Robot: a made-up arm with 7 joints.
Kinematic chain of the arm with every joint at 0, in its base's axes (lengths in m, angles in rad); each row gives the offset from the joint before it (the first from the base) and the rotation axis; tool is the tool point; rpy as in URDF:
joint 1: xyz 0 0 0.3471 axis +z
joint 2: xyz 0 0 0 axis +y
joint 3: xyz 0 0 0.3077 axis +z
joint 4: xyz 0.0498 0 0 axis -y
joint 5: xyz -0.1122 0 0.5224 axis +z
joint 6: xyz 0 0 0 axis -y
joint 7: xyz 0.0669 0 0 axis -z
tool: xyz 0 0 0 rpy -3.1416 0 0
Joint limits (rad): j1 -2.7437..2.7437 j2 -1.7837..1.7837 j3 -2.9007..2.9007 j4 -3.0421..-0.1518 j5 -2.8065..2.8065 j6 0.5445..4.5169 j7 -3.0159..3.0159
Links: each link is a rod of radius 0.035 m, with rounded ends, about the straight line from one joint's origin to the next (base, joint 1, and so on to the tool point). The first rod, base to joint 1, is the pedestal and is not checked.
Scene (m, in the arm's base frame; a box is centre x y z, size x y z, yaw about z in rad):
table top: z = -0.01
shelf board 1: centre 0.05 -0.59 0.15 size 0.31 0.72 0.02 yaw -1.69
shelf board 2: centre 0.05 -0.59 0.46 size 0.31 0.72 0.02 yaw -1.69
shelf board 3: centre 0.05 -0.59 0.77 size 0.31 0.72 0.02 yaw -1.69
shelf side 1: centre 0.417 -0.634 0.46 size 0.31 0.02 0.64 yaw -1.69
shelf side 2: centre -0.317 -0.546 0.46 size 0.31 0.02 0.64 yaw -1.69
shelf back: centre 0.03 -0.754 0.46 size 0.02 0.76 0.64 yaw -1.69
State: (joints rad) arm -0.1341 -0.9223 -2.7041 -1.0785 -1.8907 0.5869 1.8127
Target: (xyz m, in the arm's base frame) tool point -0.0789 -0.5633 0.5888
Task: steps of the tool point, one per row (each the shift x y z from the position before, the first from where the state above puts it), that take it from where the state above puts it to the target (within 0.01 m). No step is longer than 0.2 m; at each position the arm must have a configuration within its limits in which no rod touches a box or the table.
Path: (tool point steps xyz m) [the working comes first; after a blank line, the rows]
Joints at the target: 0.5638 0.2362 -2.2382 -2.0658 -1.7122 0.5445 1.8127
Straight joint move there: touches shelf side 2.

1: 0.0527 -0.0891 0.1186
2: 0.0799 -0.0701 0.1014
3: 0.0980 -0.0466 0.0821
4: 0.1070 -0.0217 0.0612
5: 0.1069 0.0024 0.0400
6: 0.0992 0.0229 0.0191
7: 0.0850 0.0381 -0.0003
8: 0.0977 -0.0711 -0.1125
9: 0.0647 -0.0121 -0.1170
10: 0.0122 -0.0715 0.0046
11: 0.0009 -0.0722 -0.0016
12: -0.0133 -0.0679 -0.0026
13: -0.0323 -0.0599 -0.0004

